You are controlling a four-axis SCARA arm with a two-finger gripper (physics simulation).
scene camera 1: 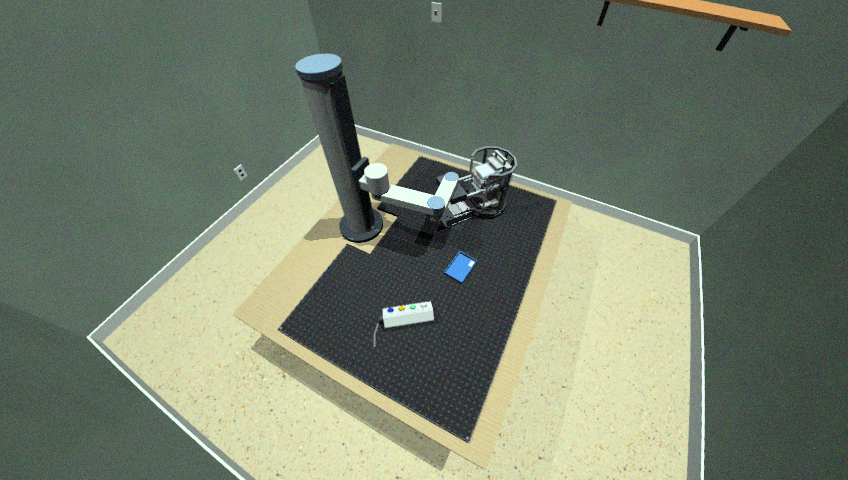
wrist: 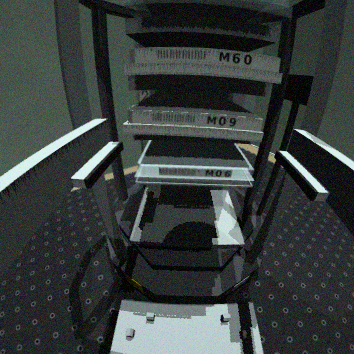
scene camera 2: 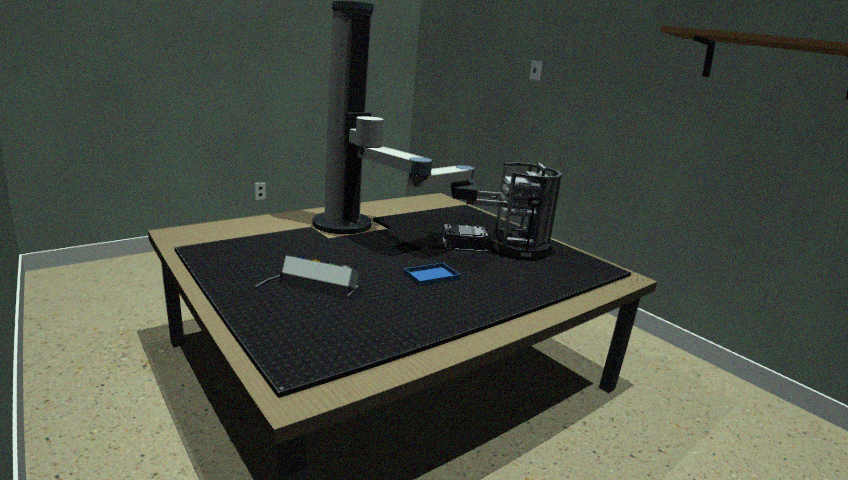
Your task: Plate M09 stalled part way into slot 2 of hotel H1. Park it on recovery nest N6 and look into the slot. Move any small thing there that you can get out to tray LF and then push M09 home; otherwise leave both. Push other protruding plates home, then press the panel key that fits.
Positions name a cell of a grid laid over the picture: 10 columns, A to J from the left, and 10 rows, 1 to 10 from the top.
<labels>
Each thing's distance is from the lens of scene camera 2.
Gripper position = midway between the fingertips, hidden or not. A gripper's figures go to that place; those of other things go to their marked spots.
my gripper (scene camera 2: F5): 2.01 m
round wire rack (scene camera 2: G5): 1.94 m
</labels>
